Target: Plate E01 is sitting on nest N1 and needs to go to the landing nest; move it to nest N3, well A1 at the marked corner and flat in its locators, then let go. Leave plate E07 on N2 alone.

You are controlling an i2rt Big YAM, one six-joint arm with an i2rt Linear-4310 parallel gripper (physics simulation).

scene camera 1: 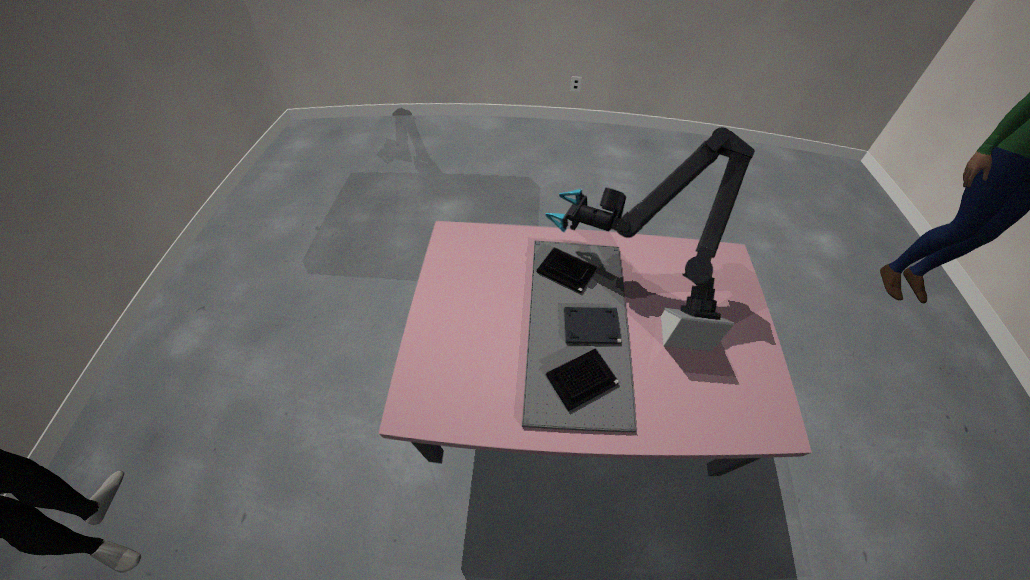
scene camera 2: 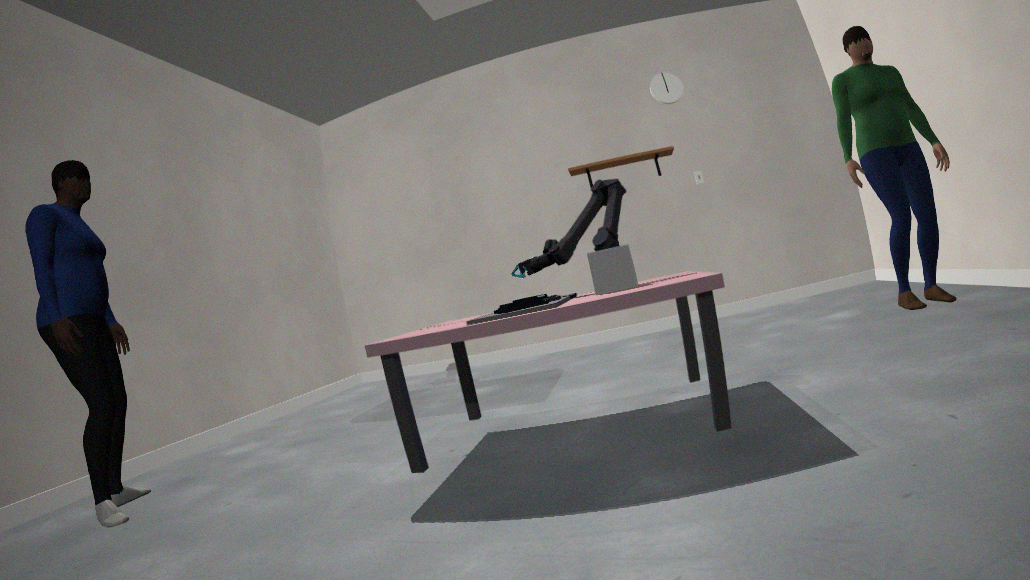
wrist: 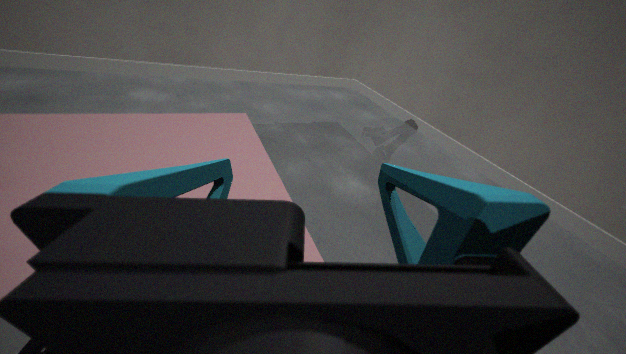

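Observation:
Two black well plates sit turned on their nests on the grey board: one plate at the back and one plate at the front. Between them a dark, flat nest has no plate on it, with small corner locators and a pale mark at one corner. Labels are too small to read, so I cannot tell which plate is E01 or E07. My gripper has teal fingers, wide open and empty. It hangs above and beyond the back plate, pointing outward. No plate shows in the wrist view.
The grey board lies on the pink table. The arm's pale base block stands right of the board. A person in green and a person in blue stand away from the table.

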